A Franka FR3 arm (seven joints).
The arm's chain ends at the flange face. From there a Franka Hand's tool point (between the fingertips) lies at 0.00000 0.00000 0.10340 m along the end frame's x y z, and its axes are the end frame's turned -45 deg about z.
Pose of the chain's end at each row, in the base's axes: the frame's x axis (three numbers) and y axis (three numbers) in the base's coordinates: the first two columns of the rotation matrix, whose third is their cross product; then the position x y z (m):
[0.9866 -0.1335 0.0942 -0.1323 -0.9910 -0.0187 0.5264 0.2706 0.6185]
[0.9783 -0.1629 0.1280 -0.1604 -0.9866 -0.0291 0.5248 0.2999 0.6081]
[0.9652 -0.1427 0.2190 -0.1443 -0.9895 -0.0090 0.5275 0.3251 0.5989]
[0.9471 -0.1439 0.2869 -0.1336 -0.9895 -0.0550 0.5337 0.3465 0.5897]
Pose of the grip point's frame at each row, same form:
[0.7912 0.6063 0.0798 0.6041 -0.7951 0.0534 0.5363 0.2712 0.5156]
[0.8052 0.5824 0.1111 0.5783 -0.8128 0.0699 0.5383 0.3007 0.5056]
[0.7845 0.5988 0.1612 0.5805 -0.8006 0.1485 0.5500 0.3227 0.4980]
[0.7642 0.5979 0.2418 0.5752 -0.8014 0.1640 0.5639 0.3479 0.4908]

